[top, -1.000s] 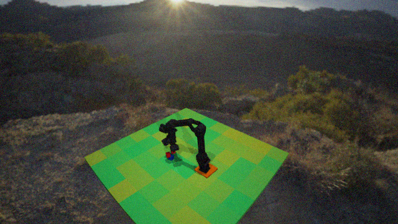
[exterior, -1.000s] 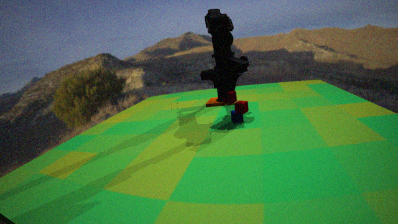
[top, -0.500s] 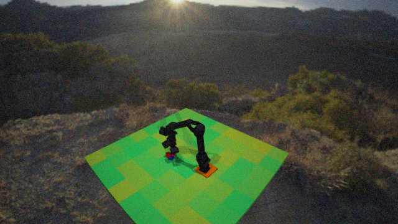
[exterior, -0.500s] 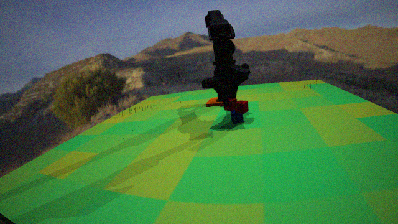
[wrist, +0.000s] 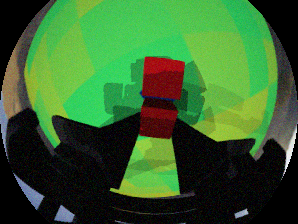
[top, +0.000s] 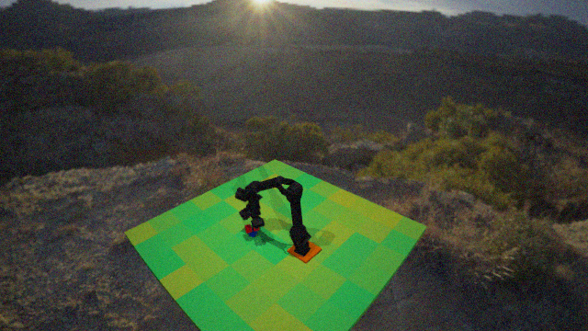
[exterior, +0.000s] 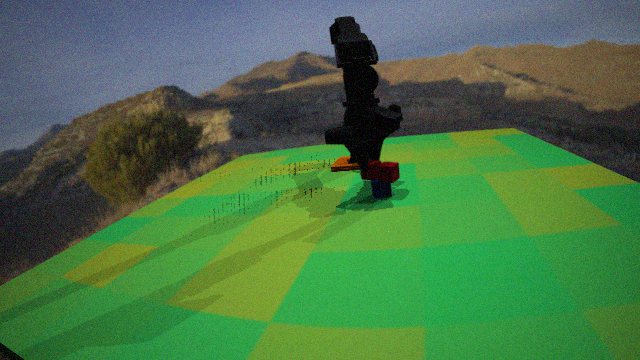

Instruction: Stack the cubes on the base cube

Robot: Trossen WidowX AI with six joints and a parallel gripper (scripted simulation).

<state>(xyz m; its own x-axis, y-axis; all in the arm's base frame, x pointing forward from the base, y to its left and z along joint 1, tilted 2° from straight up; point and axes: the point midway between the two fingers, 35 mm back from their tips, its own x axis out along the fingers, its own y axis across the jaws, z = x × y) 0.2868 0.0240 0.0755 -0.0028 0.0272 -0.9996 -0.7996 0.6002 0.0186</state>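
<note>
My gripper tip is 40 mm above the blue cube, 20 mm to the right of it and 10 mm short of it.
</note>
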